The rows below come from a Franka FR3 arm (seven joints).
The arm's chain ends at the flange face. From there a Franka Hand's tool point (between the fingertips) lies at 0.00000 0.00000 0.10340 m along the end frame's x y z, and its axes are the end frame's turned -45 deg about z.
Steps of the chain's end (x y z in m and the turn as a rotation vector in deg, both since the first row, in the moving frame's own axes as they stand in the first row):
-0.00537 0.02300 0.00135 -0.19 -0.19 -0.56
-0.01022 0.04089 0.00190 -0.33 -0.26 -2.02
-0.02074 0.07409 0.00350 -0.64 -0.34 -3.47
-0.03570 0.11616 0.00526 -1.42 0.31 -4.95
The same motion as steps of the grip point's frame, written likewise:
-0.02055 0.01247 0.00135 0.00 -0.27 -0.56
-0.03689 0.02179 0.00190 -0.05 -0.42 -2.02
-0.06829 0.03814 0.00349 -0.21 -0.69 -3.47
-0.10870 0.05916 0.00523 -1.22 -0.78 -4.95

